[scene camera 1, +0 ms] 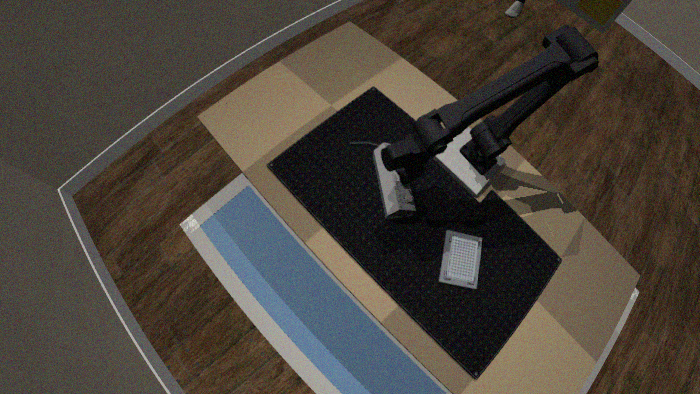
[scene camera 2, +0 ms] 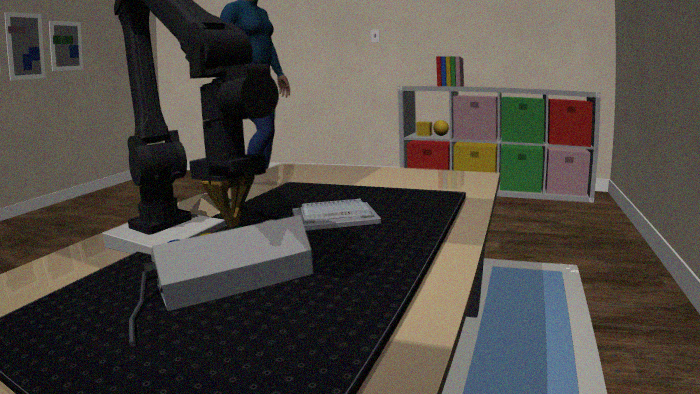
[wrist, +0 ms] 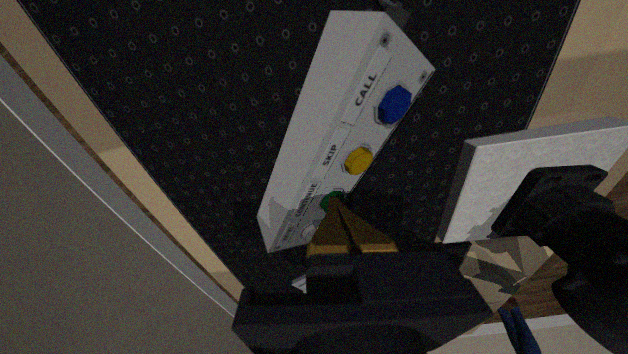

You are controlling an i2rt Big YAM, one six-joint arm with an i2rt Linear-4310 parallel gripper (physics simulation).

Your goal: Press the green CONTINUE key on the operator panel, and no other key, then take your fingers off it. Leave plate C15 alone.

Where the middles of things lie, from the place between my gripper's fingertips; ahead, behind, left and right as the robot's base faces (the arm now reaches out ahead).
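Scene:
My hand: 10 mm above the blue CALL key [wrist: 396, 101], 80 mm to the left of it, 50 mm past it. White well plate [scene camera 2: 353, 208], from my hand: 60 mm below, 290 mm to the left.

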